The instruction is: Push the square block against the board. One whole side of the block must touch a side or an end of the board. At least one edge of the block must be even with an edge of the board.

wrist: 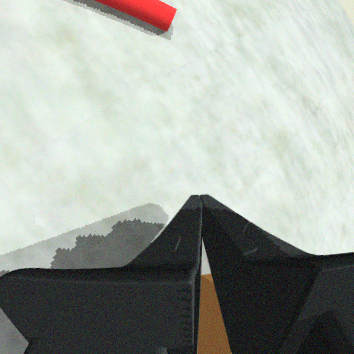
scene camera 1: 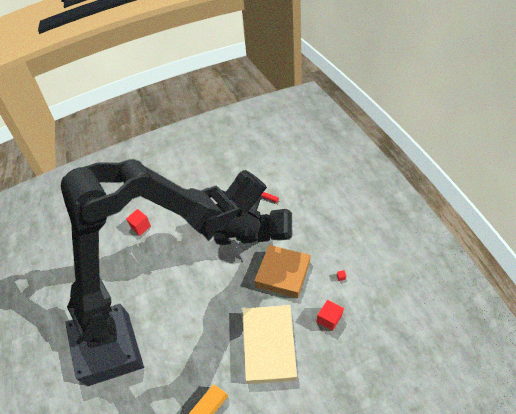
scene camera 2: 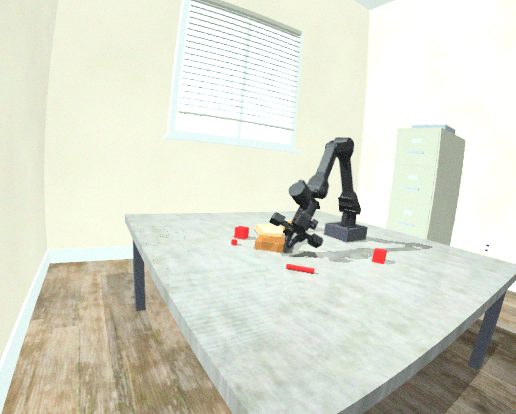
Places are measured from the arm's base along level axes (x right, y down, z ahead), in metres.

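Where they show: gripper, fingertip midpoint: (wrist: 198, 202) (scene camera 1: 270, 233) (scene camera 2: 284, 252); arm's base at its link origin: (scene camera 1: 100, 331) (scene camera 2: 348, 226).
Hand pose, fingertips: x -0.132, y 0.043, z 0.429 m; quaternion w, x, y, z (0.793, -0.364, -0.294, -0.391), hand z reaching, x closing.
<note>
Each offset is from my fingertips to the top centre of the thing. "*": to the spot under its first point.
The orange-brown square block @[dx +0.106, dy -0.016, dz -0.011 m] (scene camera 1: 283, 272) (scene camera 2: 269, 244) lies flat, turned at an angle to the cream board @[dx +0.257, dy -0.016, dz -0.101 m] (scene camera 1: 270, 344) (scene camera 2: 269, 230). In scene camera 1 a narrow strip of table shows between them, and the block is on the side towards the desk. My gripper (scene camera 2: 286, 250) (wrist: 198, 202) is shut and empty, with its tips low beside the block, on the side away from the board. The arm hides the tips in scene camera 1. Part of the block shows through the gap between the fingers in the wrist view. I cannot tell whether the tips touch it.
A red cylinder @[dx -0.124, dy -0.001, dz +0.029 m] (scene camera 1: 270, 197) (scene camera 2: 300, 268) (wrist: 140, 12) lies beyond the gripper. A red cube @[dx +0.248, dy -0.026, dz +0.037 m] (scene camera 1: 330, 315) (scene camera 2: 241, 232) and a tiny one @[dx +0.166, dy -0.003, dz +0.105 m] (scene camera 1: 341, 275) (scene camera 2: 234, 242) are beside the board and block. Another red cube @[dx -0.154, dy -0.026, dz -0.297 m] (scene camera 1: 138, 222) (scene camera 2: 379, 256) and an orange bar @[* dx +0.335, dy -0.017, dz -0.249 m] (scene camera 1: 210, 400) lie farther away.
</note>
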